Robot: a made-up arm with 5 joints.
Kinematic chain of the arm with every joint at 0, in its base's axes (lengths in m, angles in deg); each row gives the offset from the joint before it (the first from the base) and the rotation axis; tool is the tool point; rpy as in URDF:
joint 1: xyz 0.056 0 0.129 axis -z
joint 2: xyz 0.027 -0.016 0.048 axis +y
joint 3: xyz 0.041 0 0.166 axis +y
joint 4: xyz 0.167 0 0.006 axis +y
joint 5: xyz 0.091 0.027 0 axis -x
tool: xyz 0 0 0 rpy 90 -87.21 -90
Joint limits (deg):
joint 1: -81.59..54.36
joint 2: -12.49..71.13
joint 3: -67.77..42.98
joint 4: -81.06..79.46
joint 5: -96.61..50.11
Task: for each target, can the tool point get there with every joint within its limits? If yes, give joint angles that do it. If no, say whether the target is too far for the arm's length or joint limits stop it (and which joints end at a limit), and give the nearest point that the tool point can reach.
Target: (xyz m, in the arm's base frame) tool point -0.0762 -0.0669 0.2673
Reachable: no: joint limits stop it (at a limit: joint 1, joint 2, joint 3, joint 4) | nearest point 0.1506 -0.1131 0.1828 | short by 0.246 m
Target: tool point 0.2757 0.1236 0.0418
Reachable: yes | joints -26.86 39.13 24.98 19.60 19.80
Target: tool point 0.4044 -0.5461 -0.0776
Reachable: no: too far | nearest point 0.3089 -0.3339 0.0592 | short by 0.270 m
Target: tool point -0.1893 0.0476 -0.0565
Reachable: no: joint limits stop it (at a limit: joint 1, joint 2, joint 3) | nearest point 0.0542 0.0630 -0.0180 | short by 0.247 m
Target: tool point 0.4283 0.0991 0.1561
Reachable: yes | joints -13.27 47.55 -37.88 52.60 -11.41
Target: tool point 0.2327 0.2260 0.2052
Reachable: yes | joints -49.78 7.42 11.42 46.79 -72.28
